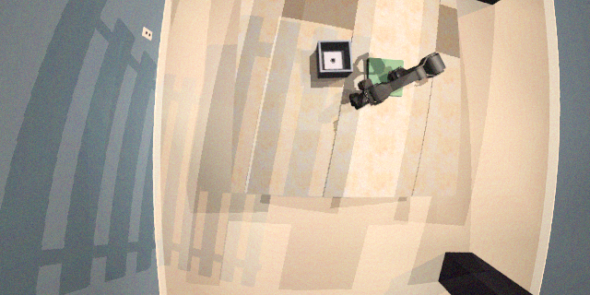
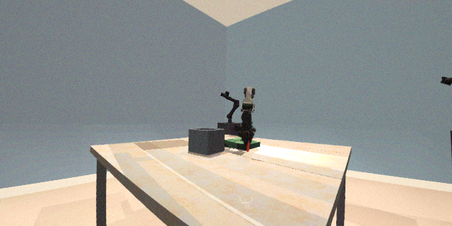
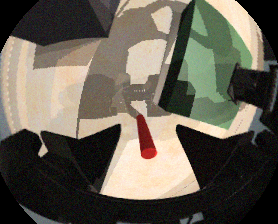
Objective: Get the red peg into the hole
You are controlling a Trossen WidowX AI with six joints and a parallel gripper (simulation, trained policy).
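Now: the red peg 1 cm ahead of my gripper tip. Round my gripper tip: holed plate 20 cm ahead, 17 cm to the right, 1 cm above.
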